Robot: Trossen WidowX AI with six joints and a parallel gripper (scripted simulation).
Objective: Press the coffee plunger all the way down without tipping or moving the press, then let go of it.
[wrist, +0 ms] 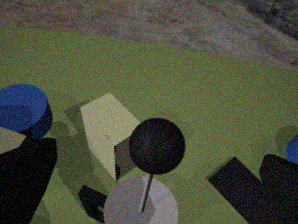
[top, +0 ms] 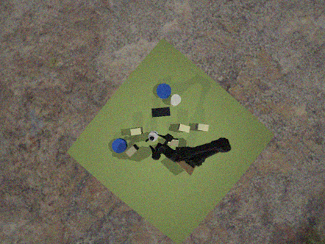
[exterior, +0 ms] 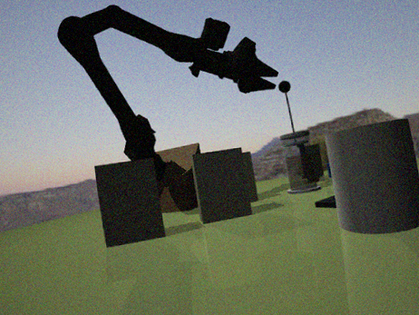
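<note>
My gripper tip is 20 mm short of the coffee press, 20 mm to the right of it and 150 mm above it. Also, from my gripper tip: flat black slab 80 mm ahead, 190 mm to the right, 270 mm below.
</note>
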